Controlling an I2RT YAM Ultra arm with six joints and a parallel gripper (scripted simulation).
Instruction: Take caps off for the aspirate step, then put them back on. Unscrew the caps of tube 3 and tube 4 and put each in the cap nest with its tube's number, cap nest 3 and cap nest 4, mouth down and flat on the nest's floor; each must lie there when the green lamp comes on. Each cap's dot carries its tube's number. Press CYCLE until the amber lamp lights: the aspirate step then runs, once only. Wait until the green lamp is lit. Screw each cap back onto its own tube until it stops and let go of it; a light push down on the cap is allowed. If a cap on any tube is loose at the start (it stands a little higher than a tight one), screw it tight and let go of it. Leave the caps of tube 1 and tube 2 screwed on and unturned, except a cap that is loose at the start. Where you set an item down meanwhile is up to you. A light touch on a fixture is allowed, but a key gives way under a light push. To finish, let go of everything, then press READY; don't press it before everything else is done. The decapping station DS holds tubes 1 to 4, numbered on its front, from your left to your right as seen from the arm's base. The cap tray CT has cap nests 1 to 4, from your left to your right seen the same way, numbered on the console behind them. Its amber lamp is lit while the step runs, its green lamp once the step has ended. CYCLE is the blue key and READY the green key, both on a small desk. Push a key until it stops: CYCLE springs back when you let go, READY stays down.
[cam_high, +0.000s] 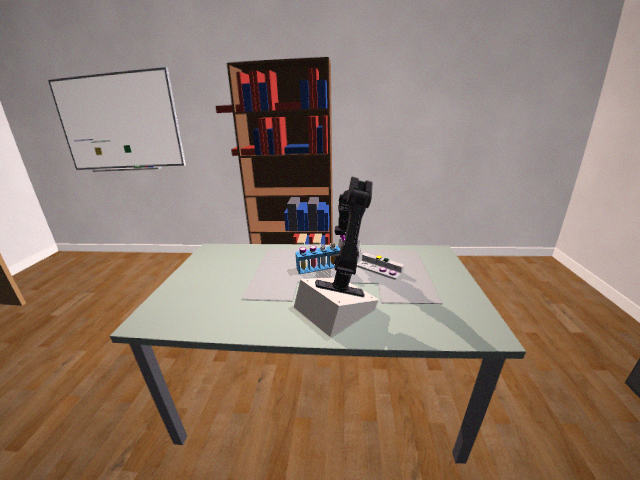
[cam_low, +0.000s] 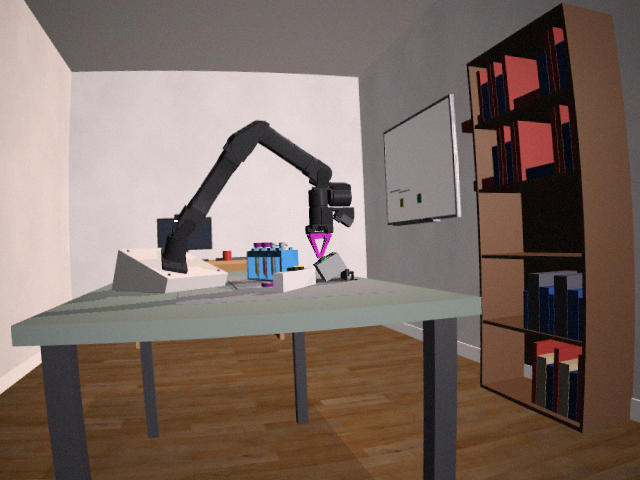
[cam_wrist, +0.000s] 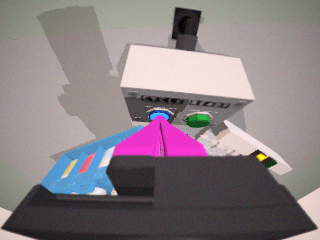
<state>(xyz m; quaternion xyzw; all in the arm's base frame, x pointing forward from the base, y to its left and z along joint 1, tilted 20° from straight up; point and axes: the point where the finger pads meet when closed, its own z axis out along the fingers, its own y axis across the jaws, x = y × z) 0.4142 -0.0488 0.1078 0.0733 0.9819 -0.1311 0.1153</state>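
Right now my hand is 10 mm above the blue cycle key. Round my hand: purple cap: 220 mm behind, 200 mm to the right, 60 mm below; grey key desk: 20 mm to the right, 20 mm below, 10 mm ahead; green ready key: 40 mm to the right, 10 mm below, 10 mm behind.
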